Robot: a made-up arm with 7 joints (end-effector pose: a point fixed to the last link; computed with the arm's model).
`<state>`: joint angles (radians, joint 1 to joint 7).
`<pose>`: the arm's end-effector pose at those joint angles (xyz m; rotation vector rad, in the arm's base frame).
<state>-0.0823 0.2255 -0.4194 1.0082 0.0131 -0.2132 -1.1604</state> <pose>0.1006 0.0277 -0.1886 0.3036 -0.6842 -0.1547</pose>
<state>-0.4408 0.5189 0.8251 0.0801 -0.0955 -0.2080 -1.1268</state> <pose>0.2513 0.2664 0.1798 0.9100 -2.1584 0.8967</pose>
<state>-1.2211 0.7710 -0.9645 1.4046 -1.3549 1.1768 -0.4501</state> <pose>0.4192 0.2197 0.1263 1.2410 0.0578 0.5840</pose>
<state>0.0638 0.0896 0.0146 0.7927 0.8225 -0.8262 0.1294</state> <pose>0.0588 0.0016 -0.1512 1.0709 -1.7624 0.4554</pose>
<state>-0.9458 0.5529 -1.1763 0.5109 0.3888 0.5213 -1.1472</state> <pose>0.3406 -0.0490 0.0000 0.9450 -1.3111 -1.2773</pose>
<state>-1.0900 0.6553 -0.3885 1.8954 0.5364 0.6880 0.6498</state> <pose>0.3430 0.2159 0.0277 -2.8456 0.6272 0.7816</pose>
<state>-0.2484 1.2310 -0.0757 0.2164 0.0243 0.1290 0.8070</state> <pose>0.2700 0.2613 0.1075 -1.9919 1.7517 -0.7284</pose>
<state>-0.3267 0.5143 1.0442 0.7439 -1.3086 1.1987 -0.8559</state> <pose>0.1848 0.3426 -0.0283 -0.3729 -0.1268 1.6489</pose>
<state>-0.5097 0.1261 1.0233 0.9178 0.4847 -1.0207 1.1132</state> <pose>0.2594 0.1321 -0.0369 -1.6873 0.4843 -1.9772</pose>
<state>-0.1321 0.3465 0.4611 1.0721 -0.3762 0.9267 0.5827</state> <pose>0.1120 0.2109 -0.1615 2.1529 0.7447 0.1941</pose>
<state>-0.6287 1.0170 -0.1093 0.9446 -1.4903 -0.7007 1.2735</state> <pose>0.2955 0.3339 0.1508 -1.3321 -0.4689 -2.3280</pose>
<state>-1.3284 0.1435 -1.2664 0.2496 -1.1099 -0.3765 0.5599</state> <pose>0.2727 -0.2267 0.2122 0.1693 -1.4210 1.0107</pose>
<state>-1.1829 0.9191 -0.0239 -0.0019 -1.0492 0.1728 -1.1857</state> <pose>0.3578 0.1290 0.4332 -0.5047 -2.1684 0.3236</pose>
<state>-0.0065 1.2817 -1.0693 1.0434 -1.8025 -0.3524 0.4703</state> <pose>0.0434 0.4296 0.0287 2.7890 -0.4186 0.9886</pose>
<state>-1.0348 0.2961 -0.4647 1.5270 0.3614 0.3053 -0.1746</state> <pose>0.3898 0.0168 -0.0009 1.7985 -1.2357 -0.3089</pose>
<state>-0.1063 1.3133 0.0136 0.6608 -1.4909 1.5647 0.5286</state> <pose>0.2001 0.4068 0.0961 1.9730 0.5505 0.2871</pose>
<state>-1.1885 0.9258 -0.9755 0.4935 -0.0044 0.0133 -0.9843</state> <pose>0.4217 0.0602 0.1881 0.8673 -1.8587 -0.7836</pose>
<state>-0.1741 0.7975 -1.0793 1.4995 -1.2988 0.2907 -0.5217</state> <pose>0.0392 0.3453 -0.1034 1.7778 0.1262 0.2708</pose>
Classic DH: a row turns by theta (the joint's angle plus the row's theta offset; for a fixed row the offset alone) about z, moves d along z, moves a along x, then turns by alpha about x. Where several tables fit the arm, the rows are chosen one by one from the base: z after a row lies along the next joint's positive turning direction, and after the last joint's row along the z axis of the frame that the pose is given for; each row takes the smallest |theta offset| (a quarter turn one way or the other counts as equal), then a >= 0, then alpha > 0; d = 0 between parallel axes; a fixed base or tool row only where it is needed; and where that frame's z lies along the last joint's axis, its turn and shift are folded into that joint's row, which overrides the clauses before.
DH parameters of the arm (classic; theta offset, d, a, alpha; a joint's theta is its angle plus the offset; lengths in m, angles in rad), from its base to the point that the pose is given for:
base (fixed): -0.071 0.2886 -0.0304 -1.3004
joint 1: -1.3111 0.0344 -0.027 -1.5708
joint 2: 1.2915 0.0503 0.0158 1.5708
joint 3: 1.5708 -0.2659 0.0369 -1.5708
joint 4: 1.5708 -0.0214 0.0147 1.5708
joint 5: 0 0.1721 -0.0174 -1.5708
joint 6: -1.5708 -0.011 0.0383 1.5708
joint 7: 0.0002 0.0307 -0.0129 1.5707
tool (fixed): 1.8209 -0.0094 0 0

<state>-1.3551 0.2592 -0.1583 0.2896 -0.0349 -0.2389 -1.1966</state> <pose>0.3723 -0.0972 0.3907 -0.3034 -2.5976 0.0179</pose>
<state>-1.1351 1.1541 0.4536 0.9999 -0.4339 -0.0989 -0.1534</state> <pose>0.3152 0.3548 0.3893 1.3663 -1.5063 2.1860</pose>
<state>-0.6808 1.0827 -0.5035 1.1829 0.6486 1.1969 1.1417</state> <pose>0.2740 0.3644 0.0441 -1.6980 0.3534 0.9393</pose>
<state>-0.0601 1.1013 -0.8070 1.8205 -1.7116 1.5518 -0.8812</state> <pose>-0.0699 0.4414 0.0470 1.1541 1.3749 1.3332</pose>
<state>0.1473 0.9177 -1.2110 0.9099 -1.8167 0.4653 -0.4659</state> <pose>-0.0973 0.3110 -0.1286 1.3529 0.6528 0.3947</pose>
